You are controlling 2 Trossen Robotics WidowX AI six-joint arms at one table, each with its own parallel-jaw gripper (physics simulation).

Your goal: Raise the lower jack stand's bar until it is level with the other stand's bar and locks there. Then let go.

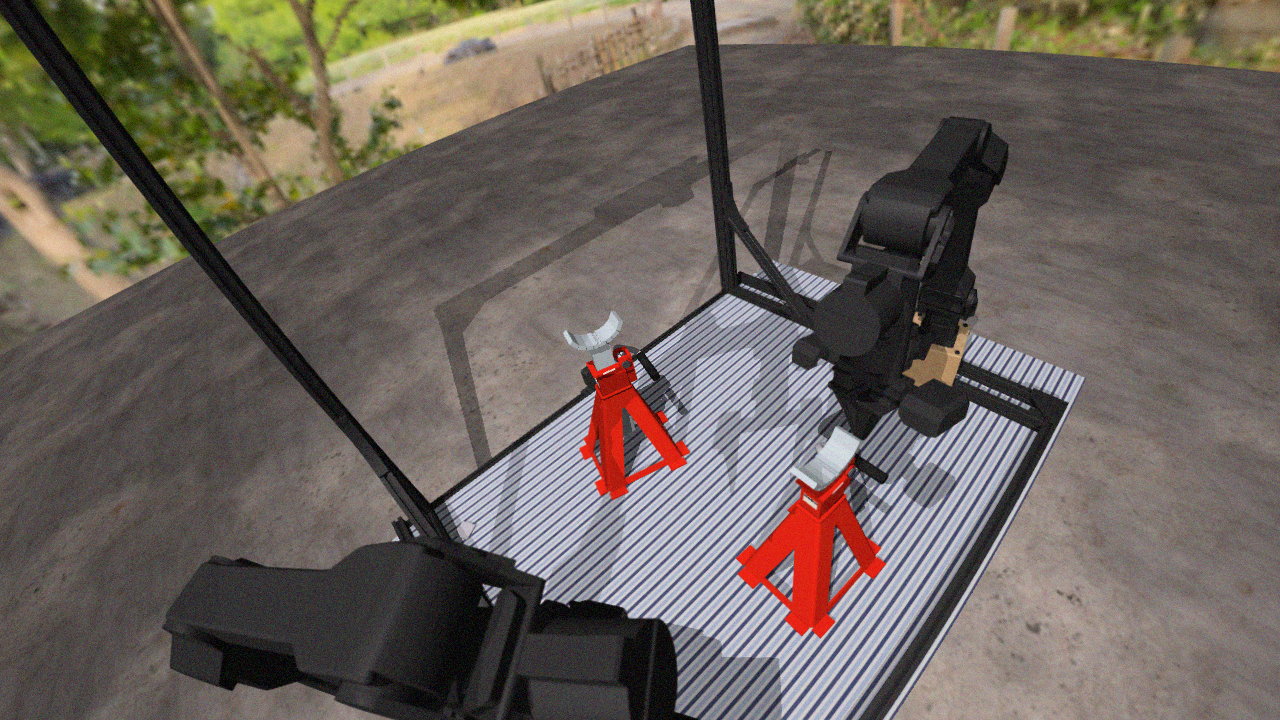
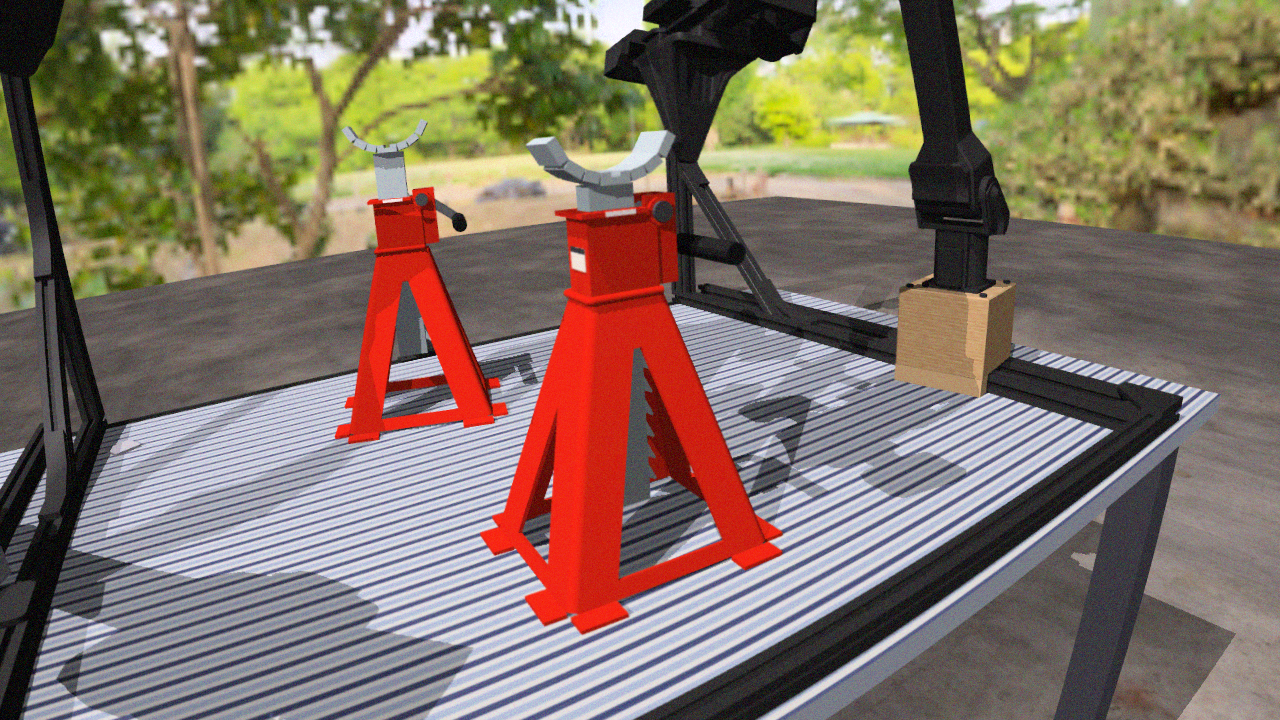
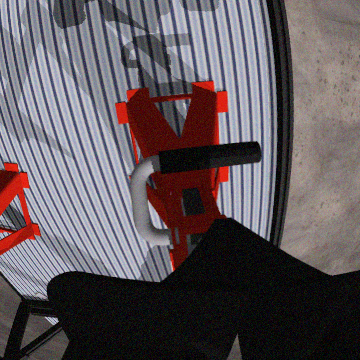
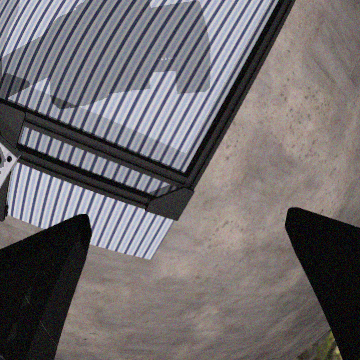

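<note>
Two red jack stands stand on the striped table (image 1: pixel 680 555) (image 2: pixel 267 555). The near stand (image 1: pixel 810 546) (image 2: pixel 617 403) (image 3: pixel 168 132) has its grey saddle (image 1: pixel 827 456) (image 2: pixel 602 165) just above its red collar, so its bar is the lower one. The far stand (image 1: pixel 626 420) (image 2: pixel 407 305) shows more grey bar under its saddle (image 1: pixel 592 336) (image 2: pixel 386 143). My left gripper (image 1: pixel 855 427) (image 2: pixel 685 135) (image 3: pixel 222 227) is shut and empty, just behind and above the near saddle. The near stand's black handle (image 3: pixel 208 157) lies in front of the fingers. My right gripper (image 4: pixel 190 222) is open, off the table's corner.
A black frame rail (image 1: pixel 985 537) (image 2: pixel 895 582) runs round the table's edge, with upright posts (image 1: pixel 716 179) (image 2: pixel 53 313). A tan block (image 1: pixel 935 362) (image 2: pixel 953 336) holds the left arm's base at the back. The right arm's body (image 1: pixel 402 626) fills the front left.
</note>
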